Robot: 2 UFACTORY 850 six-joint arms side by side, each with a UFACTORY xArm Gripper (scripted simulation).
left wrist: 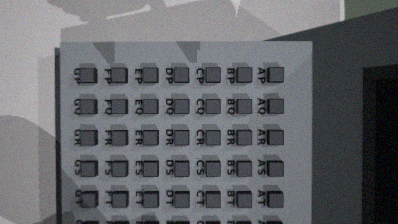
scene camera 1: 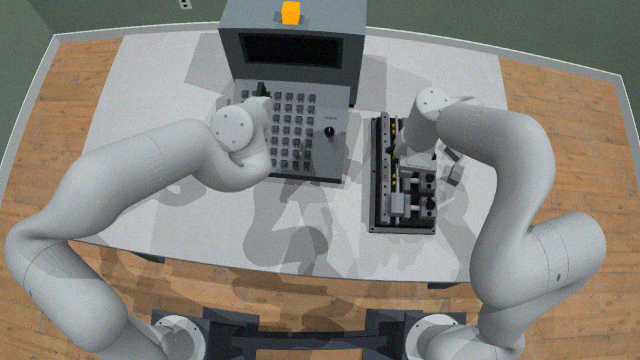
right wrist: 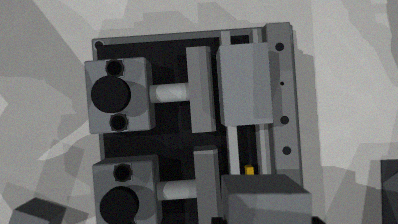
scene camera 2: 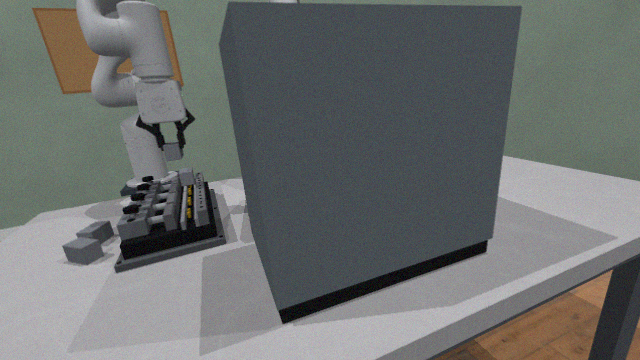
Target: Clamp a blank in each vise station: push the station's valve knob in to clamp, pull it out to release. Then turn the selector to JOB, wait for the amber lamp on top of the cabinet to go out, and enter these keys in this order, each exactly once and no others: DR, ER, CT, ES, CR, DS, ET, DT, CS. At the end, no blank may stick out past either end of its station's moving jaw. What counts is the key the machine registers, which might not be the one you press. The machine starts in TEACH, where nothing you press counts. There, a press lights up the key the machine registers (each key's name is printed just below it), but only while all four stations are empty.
Scene:
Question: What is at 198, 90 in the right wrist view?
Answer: A moving jaw.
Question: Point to a grey blank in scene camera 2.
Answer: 84, 251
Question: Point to a black valve knob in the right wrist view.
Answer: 110, 94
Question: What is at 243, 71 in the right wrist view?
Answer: A grey blank.

